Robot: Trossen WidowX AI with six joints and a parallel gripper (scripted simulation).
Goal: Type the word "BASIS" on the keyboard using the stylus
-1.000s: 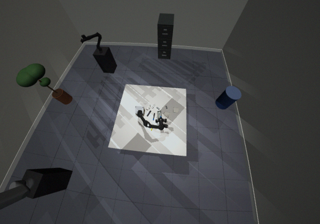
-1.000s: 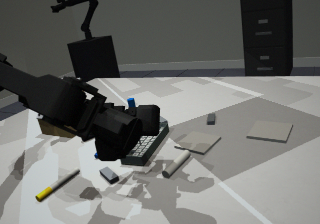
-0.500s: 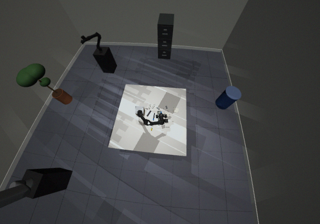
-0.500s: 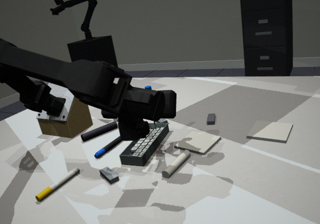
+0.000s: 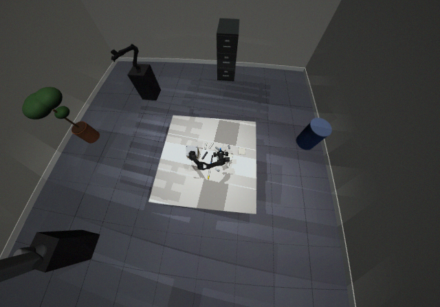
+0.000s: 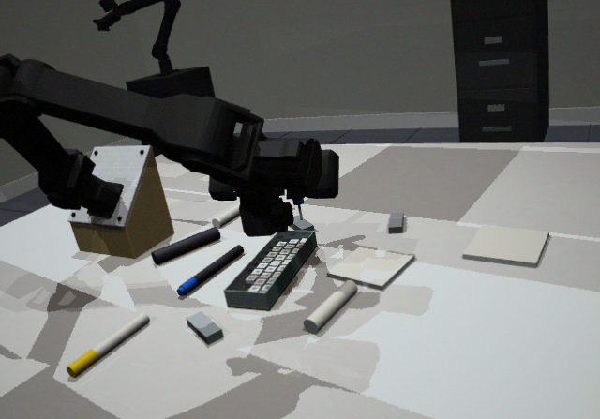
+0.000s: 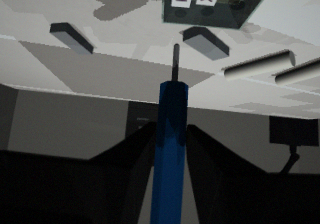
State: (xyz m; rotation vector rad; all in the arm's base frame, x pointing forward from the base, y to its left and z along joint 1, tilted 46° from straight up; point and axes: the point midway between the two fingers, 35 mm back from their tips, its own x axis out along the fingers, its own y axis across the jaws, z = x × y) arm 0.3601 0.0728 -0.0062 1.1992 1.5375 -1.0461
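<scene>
The blue-tipped pen is 110 mm behind my gripper tip, 140 mm to the right of it and 100 mm below it. Also, from my gripper tip: yellow-tipped pen: 110 mm behind, 320 mm to the right, 100 mm below; dark cylinder: 210 mm behind, 60 mm to the right, 100 mm below; blue stylus: 20 mm below.
</scene>
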